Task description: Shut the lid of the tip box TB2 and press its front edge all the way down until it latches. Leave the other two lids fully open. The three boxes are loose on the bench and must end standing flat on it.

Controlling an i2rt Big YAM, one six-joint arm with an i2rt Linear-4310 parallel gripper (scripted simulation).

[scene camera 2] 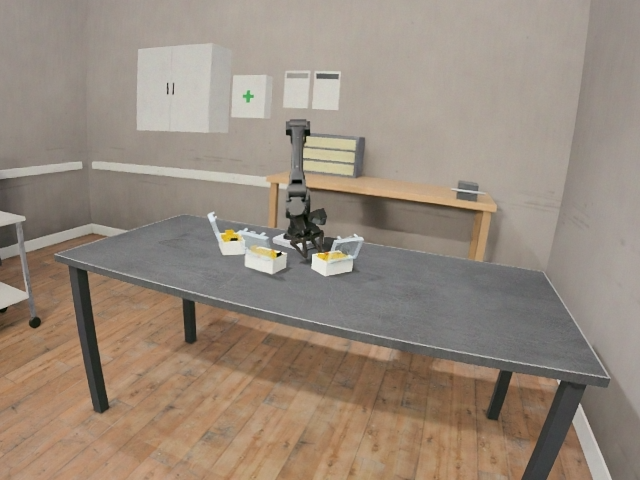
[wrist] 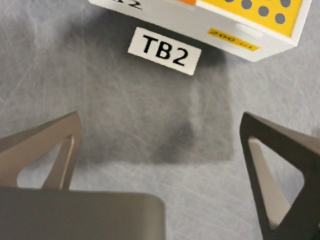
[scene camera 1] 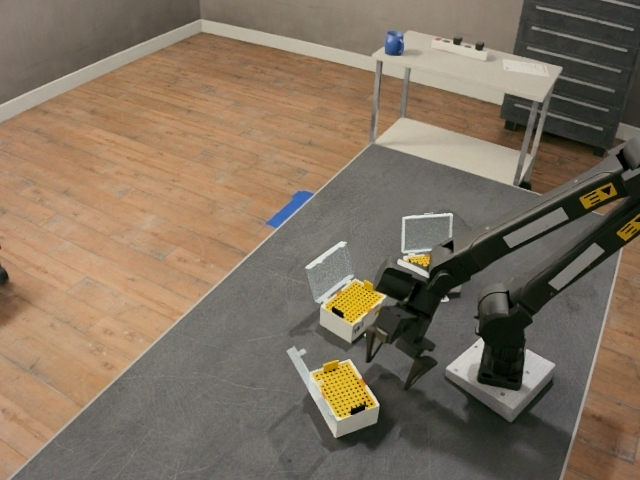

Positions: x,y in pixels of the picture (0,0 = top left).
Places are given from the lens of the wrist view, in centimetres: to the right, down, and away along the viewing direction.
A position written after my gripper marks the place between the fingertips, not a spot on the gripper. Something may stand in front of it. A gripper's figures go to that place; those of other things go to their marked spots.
my gripper (wrist: pixel 160 120): 0, 0, 13
label tag (wrist: pixel 155 47): 0, -5, 15
